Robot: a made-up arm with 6 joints.
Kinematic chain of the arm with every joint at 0, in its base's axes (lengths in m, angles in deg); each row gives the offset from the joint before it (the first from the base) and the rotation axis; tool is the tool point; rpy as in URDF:
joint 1: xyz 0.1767 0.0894 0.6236 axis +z
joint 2: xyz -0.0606 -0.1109 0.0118 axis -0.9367 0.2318 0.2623
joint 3: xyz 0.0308 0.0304 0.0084 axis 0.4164 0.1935 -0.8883
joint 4: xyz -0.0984 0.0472 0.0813 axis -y
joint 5: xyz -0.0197 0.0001 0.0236 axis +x
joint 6: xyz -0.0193 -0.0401 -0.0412 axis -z
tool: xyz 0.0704 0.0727 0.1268 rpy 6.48 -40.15 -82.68
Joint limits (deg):
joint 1: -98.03..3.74
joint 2: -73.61..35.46
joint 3: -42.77..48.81
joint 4: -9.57..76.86
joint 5: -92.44..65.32
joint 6: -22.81..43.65
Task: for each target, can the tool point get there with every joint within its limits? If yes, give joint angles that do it. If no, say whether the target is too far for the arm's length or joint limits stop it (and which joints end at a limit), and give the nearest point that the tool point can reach.
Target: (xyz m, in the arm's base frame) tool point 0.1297 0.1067 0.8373
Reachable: yes | joints -35.07 -26.91 28.13 17.94 -67.67 -15.21
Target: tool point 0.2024 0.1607 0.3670
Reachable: no: joint limits stop it (at a limit: joint 2, joint 5, joint 6) | nearest point 0.2217 0.2143 0.6099 | short by 0.249 m
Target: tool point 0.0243 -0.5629 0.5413
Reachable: no: too far | nearest point 0.0707 -0.2194 0.7109 | short by 0.386 m
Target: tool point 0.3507 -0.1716 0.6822
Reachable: no: joint limits stop it (at a limit: joint 1, joint 2, joint 3, joint 4, joint 5) | nearest point 0.1739 -0.1732 0.7831 | short by 0.204 m
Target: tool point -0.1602 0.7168 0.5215
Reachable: no: too far | nearest point 0.0182 0.3846 0.6421 | short by 0.396 m
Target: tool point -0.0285 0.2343 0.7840
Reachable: yes | joints -57.13 5.91 -26.34 60.91 35.74 -8.28
